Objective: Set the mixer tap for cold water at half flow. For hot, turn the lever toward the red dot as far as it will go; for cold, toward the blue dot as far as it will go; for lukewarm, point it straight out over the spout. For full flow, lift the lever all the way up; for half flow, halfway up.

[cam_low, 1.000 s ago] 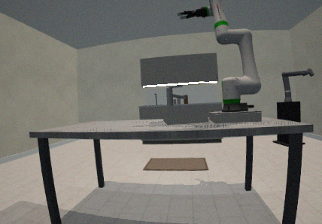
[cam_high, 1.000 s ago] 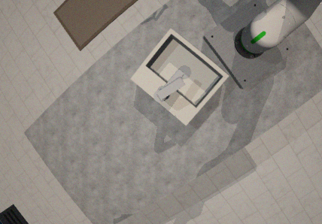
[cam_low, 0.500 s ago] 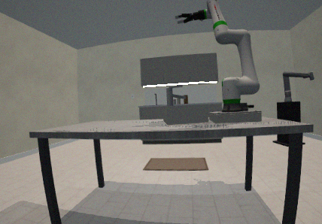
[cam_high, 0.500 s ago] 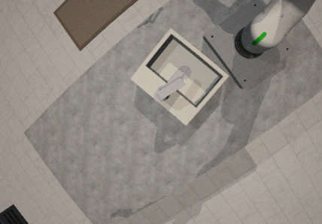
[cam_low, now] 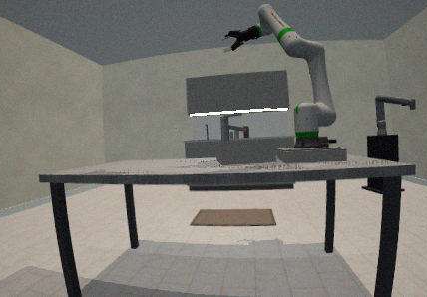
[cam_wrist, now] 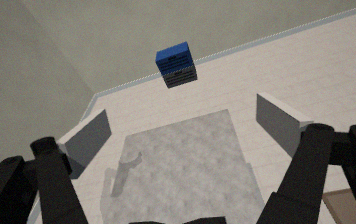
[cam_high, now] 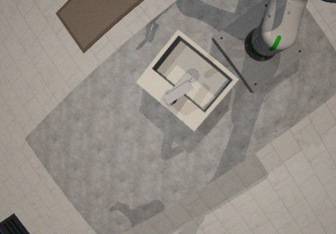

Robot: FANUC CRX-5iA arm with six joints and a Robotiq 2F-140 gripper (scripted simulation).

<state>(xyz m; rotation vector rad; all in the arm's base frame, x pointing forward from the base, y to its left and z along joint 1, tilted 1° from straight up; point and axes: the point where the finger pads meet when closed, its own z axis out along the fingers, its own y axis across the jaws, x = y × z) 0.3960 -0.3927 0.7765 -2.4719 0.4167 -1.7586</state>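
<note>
Now: hand 1 cm past the grey tap lever, 29 cm to the right of it and 56 cm above it. From my hand the other things lie so: sink basin (7 cm behind, 27 cm to the left, 80 cm below); mixer tap (2 cm ahead, 27 cm to the left, 61 cm below).
</note>
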